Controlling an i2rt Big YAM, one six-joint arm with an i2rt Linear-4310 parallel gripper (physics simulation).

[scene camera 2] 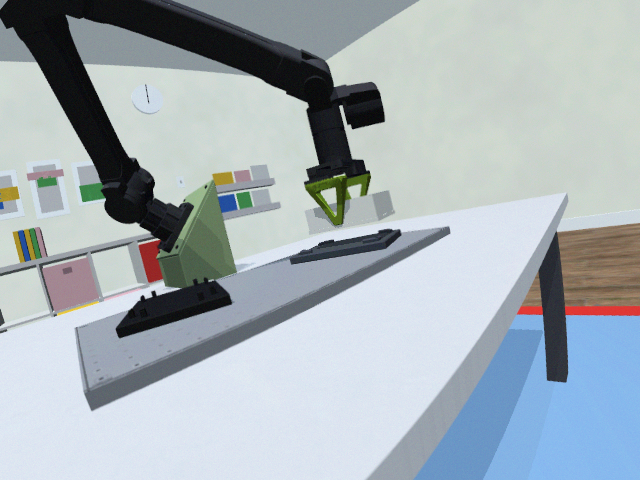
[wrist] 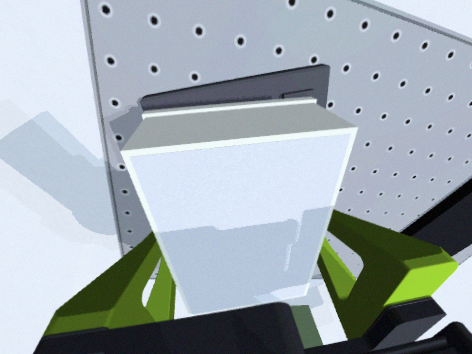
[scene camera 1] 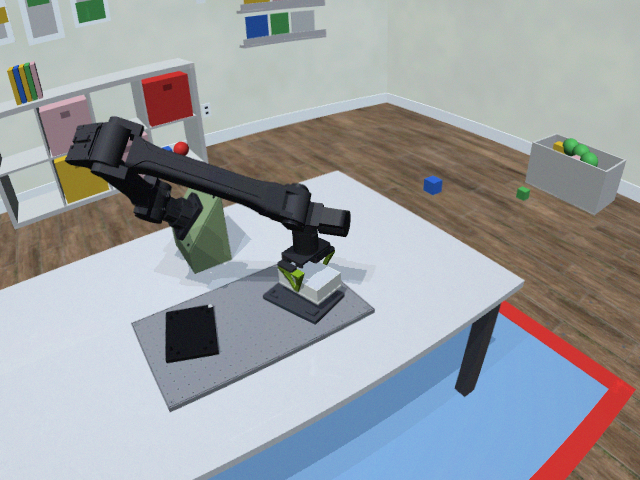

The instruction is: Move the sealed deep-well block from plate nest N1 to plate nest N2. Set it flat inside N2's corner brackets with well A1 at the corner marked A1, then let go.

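Frame: origin at the arm's base, x down, y back, z left, level; metres.
Seen in the pictures: gripper, fingertip midpoint: [scene camera 2: 349,220] [wrist: 238,210] [scene camera 1: 308,281]; arm's base, link origin: [scene camera 2: 178,228] [scene camera 1: 189,217].
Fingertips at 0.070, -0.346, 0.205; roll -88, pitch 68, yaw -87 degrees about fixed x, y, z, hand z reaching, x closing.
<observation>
Pixels of each thing's top centre, then the offset from my fingertips to it, as dx, dy, dz. Level surfaces: height alone.
- white block, top centre: [wrist: 247,253] [scene camera 2: 347,199] [scene camera 1: 309,270] -0.037, -0.005, +0.001
- dark grey nest, top centre: [wrist: 251,190] [scene camera 2: 346,239] [scene camera 1: 303,292] +0.029, +0.002, -0.016
- black nest, top centre: [scene camera 2: 172,290] [wrist: 463,239] [scene camera 1: 189,327] +0.025, +0.009, -0.305
- grey perforated board, top centre: [wrist: 374,203] [scene camera 2: 275,275] [scene camera 1: 248,317] +0.046, -0.001, -0.163
- white table, surface height: dx +0.060
My gripper [scene camera 1: 312,272] [scene camera 2: 343,211] [wrist: 238,210] is shut on the white block [scene camera 1: 324,283] [scene camera 2: 364,209] [wrist: 240,180], its green fingers on two opposite sides. The block is held a little above a dark grey nest [scene camera 1: 289,303] [scene camera 2: 343,249] [wrist: 305,80], with a gap between them in scene camera 2. Part of this nest and a raised bracket show past the block's far edge in the wrist view. A black nest [scene camera 1: 191,333] [scene camera 2: 173,307] with small upright posts stands at the other end. A white spot marks one corner. Nest labels and well A1 cannot be read.
Both nests sit on a grey perforated board [scene camera 1: 248,330] [wrist: 175,45] on the white table [scene camera 1: 93,403] [scene camera 2: 310,372]. The arm's green angled base [scene camera 1: 206,248] [scene camera 2: 201,242] stands behind the board. Shelves, a toy bin and cubes are beyond the table.
</observation>
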